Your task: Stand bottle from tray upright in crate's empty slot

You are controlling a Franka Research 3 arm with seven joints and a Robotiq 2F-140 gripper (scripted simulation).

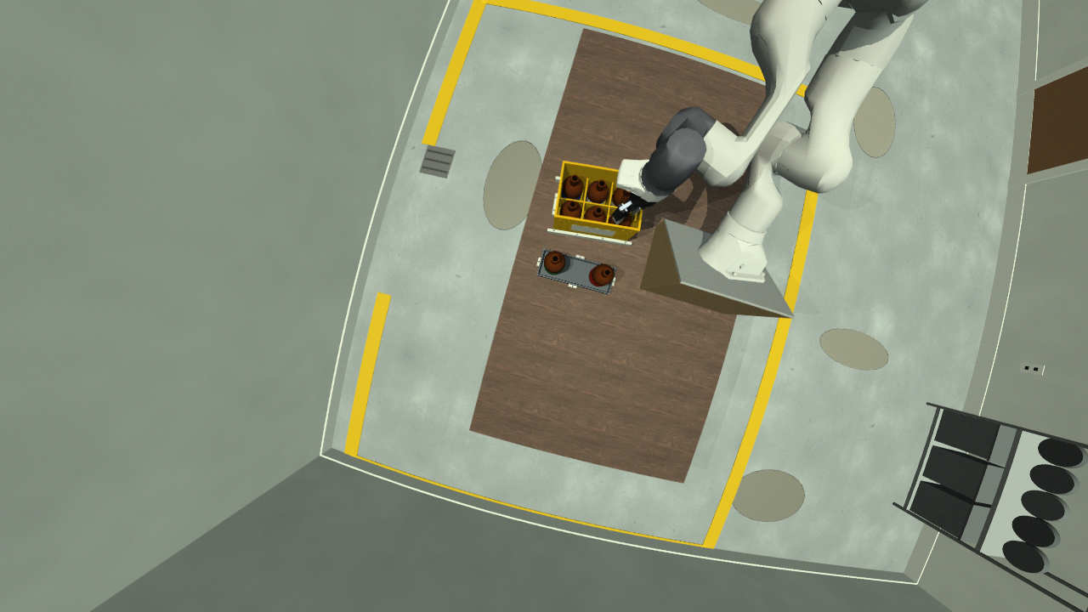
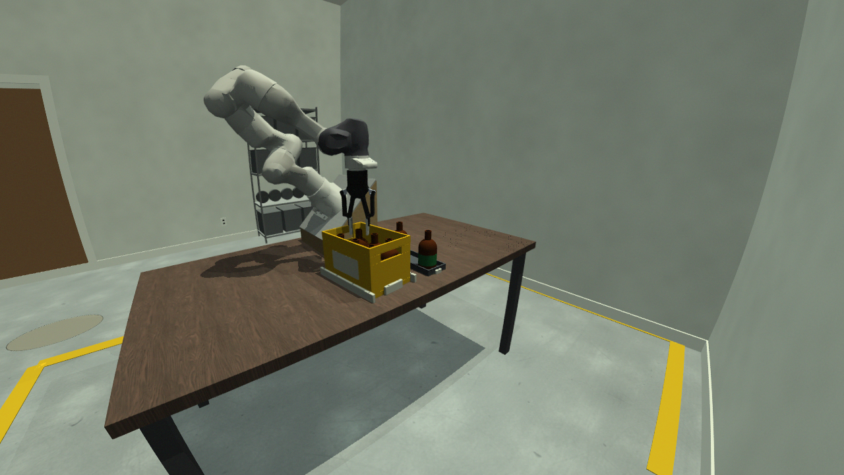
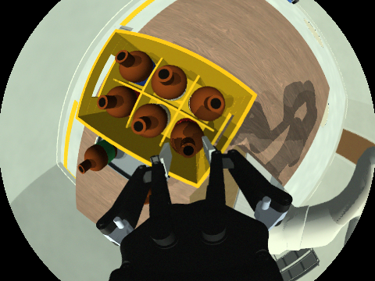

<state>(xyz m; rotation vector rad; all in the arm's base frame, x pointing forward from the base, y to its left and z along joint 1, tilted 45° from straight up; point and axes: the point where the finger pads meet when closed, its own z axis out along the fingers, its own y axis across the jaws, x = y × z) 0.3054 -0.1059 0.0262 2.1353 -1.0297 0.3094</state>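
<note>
Right now my hand is 9 cm short of the yellow crate, 9 cm above it and 4 cm to the left of it. Also, from my hand: grey tray 19 cm to the left, 16 cm below, 11 cm ahead.
</note>
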